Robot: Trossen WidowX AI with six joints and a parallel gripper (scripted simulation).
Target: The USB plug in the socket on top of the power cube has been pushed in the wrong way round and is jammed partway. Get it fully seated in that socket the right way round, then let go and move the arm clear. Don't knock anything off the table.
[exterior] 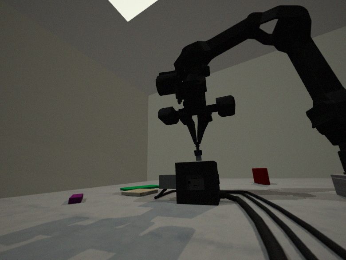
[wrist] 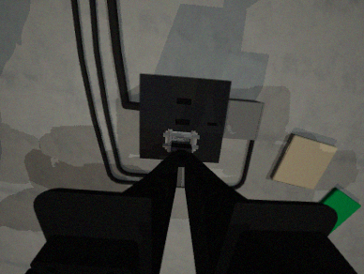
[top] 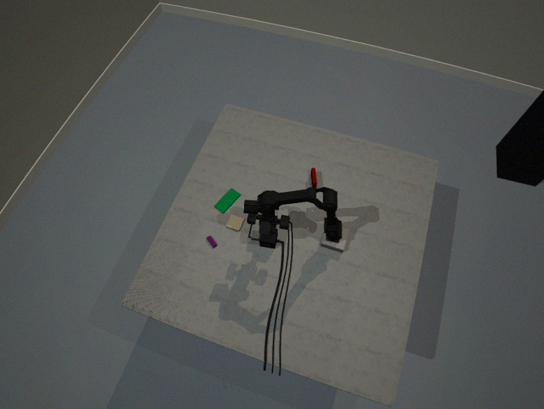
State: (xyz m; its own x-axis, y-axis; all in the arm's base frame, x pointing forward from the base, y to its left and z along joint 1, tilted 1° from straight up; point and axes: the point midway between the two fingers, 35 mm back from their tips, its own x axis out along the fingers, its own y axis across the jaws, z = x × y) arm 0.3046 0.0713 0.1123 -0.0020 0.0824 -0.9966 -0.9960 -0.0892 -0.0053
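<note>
The USB plug is 2 cm below my gripper tip. From my gripper tip the other things lie so: purple block: 27 cm ahead, 10 cm to the left, 11 cm below; then beige tile: 19 cm ahead, 3 cm to the right, 11 cm below; then green flat plate: 27 cm ahead, 14 cm to the right, 12 cm below.
</note>
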